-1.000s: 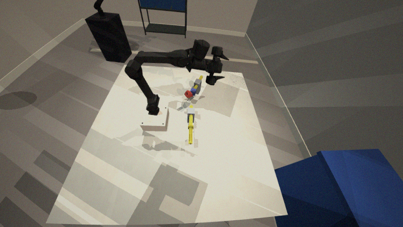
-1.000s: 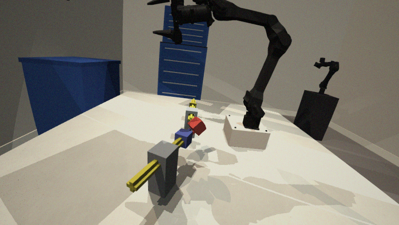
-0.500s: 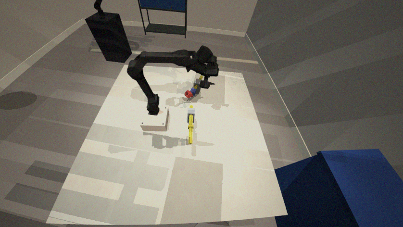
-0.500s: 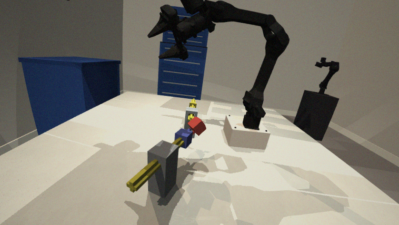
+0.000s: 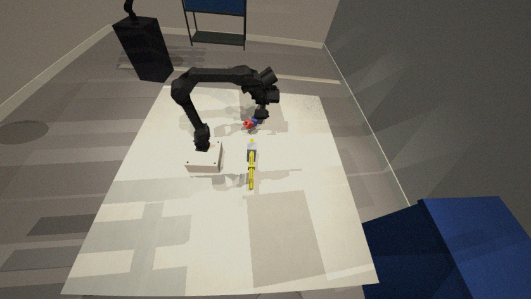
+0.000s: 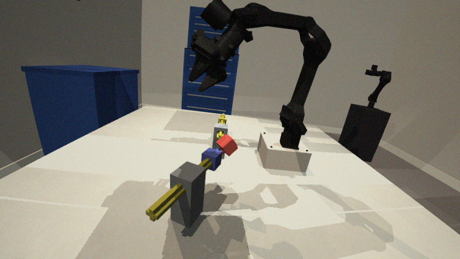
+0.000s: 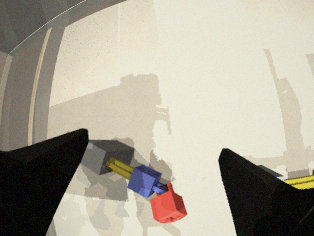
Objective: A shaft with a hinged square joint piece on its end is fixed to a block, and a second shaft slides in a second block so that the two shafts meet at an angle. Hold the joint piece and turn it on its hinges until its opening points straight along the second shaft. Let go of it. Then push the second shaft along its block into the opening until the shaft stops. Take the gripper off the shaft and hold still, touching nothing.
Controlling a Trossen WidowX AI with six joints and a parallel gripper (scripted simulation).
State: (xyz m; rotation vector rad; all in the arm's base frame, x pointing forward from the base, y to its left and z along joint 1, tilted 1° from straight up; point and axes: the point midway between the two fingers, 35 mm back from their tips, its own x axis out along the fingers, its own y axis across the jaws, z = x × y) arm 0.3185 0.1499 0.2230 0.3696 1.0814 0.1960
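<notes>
Now: gripper tip 15 cm above the red yoke, 11 cm past it and 2 cm to the right of it.
</notes>
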